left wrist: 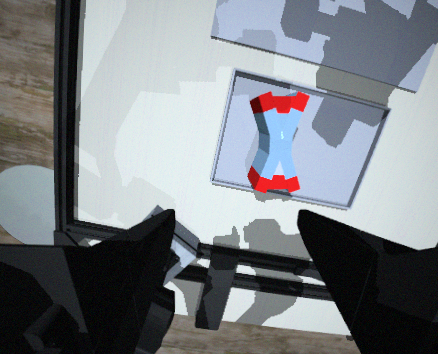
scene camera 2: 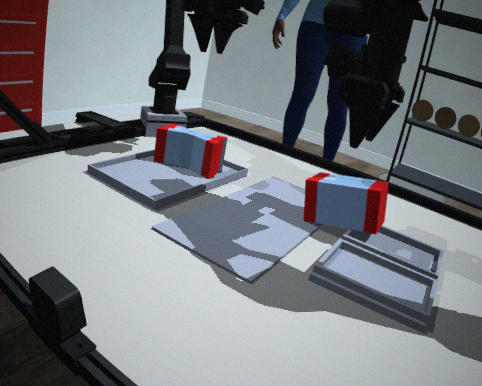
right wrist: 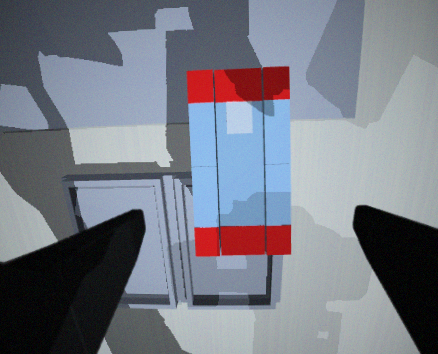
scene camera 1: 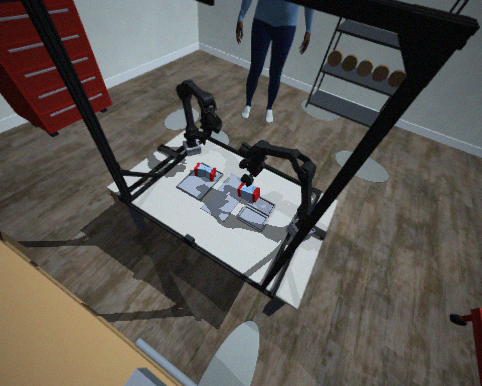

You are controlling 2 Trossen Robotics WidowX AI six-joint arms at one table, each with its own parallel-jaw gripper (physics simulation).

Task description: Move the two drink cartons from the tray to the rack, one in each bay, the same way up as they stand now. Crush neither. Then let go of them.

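Frame: origin at the left arm's base, x ahead, y left, z up, level; millimetres.
Seen in the pictures: left gripper, fingertip midpoint: (left wrist: 236, 216) (scene camera 2: 211, 52) (scene camera 1: 206, 141); right gripper, fingertip midpoint: (scene camera 2: 361, 143) (right wrist: 248, 218); left arm's base, link origin: (scene camera 2: 163, 111) (scene camera 1: 191, 144).
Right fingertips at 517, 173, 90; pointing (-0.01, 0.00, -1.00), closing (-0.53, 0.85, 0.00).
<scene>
Offsets run from my right fingertips to a thing's top centre, as dx, dy, dz. "pt": to the spot under its first point.
One blue carton with red ends @[-254, -178, -72] (scene camera 1: 205, 172) (scene camera 2: 187, 152) (left wrist: 280, 145) stands in the tray (scene camera 2: 122, 189) (left wrist: 223, 125); its sides pinch in at the middle. The other carton @[+3, +1, -50] (scene camera 1: 248, 192) (scene camera 2: 345, 202) (right wrist: 241, 165) is straight-sided and upright at the rack @[+122, -1, -126] (scene camera 2: 370, 296) (right wrist: 276, 280). One end overlaps the bay farther from scene camera 2, the other reaches over the flat panel's edge; what its base rests on is hidden. My left gripper (scene camera 2: 211, 52) (left wrist: 236, 216) is open and empty, high behind the tray. My right gripper (scene camera 2: 362, 143) (right wrist: 248, 218) is wide open above and behind the rack's carton, clear of it.
A thin flat grey panel (scene camera 2: 280, 242) (right wrist: 80, 95) lies between the tray and the rack. The rack's nearer bay @[pt +142, -43, -136] (scene camera 2: 375, 275) holds no carton. Black frame rails edge the table, and dark posts rise around it. A person stands behind the table.
</scene>
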